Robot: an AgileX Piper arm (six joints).
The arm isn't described. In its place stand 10 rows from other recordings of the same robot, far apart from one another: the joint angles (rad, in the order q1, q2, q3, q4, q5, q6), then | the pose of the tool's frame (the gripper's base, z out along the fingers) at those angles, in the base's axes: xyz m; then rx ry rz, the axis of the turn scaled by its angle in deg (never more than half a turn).
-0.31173 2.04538 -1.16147 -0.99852 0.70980 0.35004 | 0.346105, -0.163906, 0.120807, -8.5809, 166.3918, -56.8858
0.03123 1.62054 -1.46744 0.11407 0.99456 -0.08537 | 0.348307, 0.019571, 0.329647, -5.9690, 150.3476, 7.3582
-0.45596 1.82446 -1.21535 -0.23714 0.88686 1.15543 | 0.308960, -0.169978, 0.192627, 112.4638, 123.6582, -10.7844
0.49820 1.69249 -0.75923 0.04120 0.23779 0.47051 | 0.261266, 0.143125, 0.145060, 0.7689, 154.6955, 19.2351
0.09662 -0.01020 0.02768 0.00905 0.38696 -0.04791 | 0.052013, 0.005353, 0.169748, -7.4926, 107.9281, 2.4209
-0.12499 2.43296 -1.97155 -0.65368 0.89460 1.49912 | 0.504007, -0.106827, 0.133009, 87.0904, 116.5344, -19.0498
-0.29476 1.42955 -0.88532 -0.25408 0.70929 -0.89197 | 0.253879, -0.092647, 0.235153, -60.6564, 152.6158, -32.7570
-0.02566 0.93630 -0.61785 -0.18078 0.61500 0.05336 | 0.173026, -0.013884, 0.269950, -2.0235, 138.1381, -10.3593
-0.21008 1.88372 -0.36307 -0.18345 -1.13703 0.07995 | 0.262750, -0.040623, 0.107651, 4.8089, 107.0014, 0.7041
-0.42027 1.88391 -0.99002 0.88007 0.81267 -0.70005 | 0.318399, -0.086505, 0.139645, 28.3185, 155.0233, 44.2506
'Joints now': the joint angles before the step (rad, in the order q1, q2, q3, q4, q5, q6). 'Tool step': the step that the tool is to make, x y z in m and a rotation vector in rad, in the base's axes. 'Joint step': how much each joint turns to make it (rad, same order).
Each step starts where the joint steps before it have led.
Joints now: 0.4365, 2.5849, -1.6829, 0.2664, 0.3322, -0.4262
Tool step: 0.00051, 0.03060, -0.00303, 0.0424, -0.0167, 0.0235
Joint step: 0.0523, 0.0463, -0.0857, 0.0418, 0.0058, 0.0001
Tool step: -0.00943, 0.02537, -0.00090, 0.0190, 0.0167, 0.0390
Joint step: 0.0500, 0.0184, -0.0386, 0.0273, 0.0270, -0.0019
